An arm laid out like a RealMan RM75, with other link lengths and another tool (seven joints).
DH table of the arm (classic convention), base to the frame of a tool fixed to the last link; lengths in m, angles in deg. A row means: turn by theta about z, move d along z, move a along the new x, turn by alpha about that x. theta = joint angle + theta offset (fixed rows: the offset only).
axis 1: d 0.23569  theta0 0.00  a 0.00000  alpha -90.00
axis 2: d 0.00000  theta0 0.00  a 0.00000  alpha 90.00
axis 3: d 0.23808  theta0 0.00  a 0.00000  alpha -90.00
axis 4: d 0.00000  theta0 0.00  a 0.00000  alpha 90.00
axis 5: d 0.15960  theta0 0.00  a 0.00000  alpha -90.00
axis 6: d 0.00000  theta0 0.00  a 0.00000  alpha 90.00
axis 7: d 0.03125  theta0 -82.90  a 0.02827  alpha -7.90
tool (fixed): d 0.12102  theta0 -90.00  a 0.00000  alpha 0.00
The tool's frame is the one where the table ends.
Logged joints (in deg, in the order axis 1, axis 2, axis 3, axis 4, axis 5, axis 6, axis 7), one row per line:
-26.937 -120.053 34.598 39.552 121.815 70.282 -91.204
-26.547 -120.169 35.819 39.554 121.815 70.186 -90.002
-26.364 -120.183 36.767 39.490 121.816 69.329 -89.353
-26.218 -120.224 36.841 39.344 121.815 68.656 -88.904
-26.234 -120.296 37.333 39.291 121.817 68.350 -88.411
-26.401 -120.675 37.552 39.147 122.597 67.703 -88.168
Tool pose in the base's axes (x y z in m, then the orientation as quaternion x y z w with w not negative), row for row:
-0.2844 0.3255 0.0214 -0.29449 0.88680 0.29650 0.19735
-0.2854 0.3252 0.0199 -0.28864 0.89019 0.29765 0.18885
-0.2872 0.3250 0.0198 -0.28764 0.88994 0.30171 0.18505
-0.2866 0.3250 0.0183 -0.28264 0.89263 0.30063 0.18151
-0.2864 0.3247 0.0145 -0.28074 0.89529 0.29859 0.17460
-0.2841 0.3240 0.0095 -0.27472 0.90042 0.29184 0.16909
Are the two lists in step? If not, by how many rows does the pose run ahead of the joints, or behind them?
The pose runs 1 row ahead of the joints: the pose in row i belongs to the joints in row i + 1.
